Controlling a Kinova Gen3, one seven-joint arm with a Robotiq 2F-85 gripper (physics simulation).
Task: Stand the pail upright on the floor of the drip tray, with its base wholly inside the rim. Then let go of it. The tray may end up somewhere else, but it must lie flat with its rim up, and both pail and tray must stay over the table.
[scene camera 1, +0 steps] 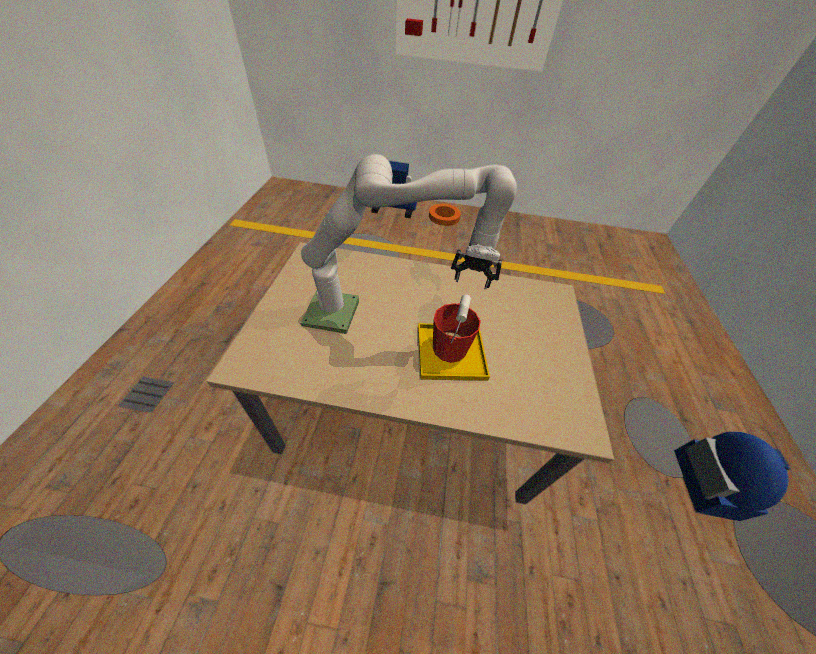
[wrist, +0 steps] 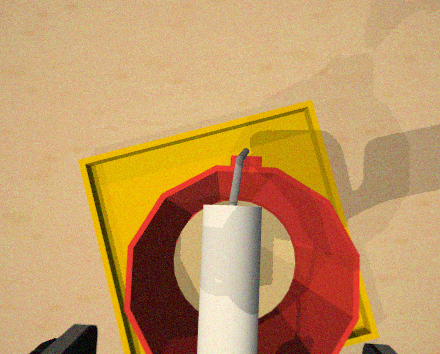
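Seen in the pictures: gripper, fingertip midpoint: (scene camera 1: 471,284); arm's base, origin of the base link: (scene camera 1: 332,304).
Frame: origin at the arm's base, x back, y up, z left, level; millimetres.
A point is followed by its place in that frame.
Observation:
A red pail (scene camera 1: 449,346) @(x -462, y 80, z -262 mm) (wrist: 325,235) @(x -413, y 105, z -204 mm) stands upright on the floor of the yellow drip tray (scene camera 1: 430,375) @(x -401, y -6, z -332 mm) (wrist: 120,185) @(x -587, y -27, z -294 mm). Its base appears to be inside the rim; in the wrist view the pail's own wall hides the base's outer edge. The pail's white handle grip (scene camera 1: 463,308) @(x -491, y 224, z -210 mm) (wrist: 230,270) @(x -492, y 224, z -210 mm) stands raised above its mouth. The tray lies flat on the table, rim up. My gripper (scene camera 1: 472,283) @(x -500, y 318, z -193 mm) is open and empty, above the pail and apart from the handle. In the wrist view its two fingertips show at the bottom corners.
The wooden table (scene camera 1: 531,381) @(x -785, y -31, z -324 mm) (wrist: 150,65) @(x -527, y -31, z -418 mm) extends around the tray on all sides; its front edge is the nearest edge to the tray. The arm's green base plate (scene camera 1: 329,322) @(x 0, y -6, z -98 mm) is on the left of the table. A blue object (scene camera 1: 749,473) is off the table at the right.

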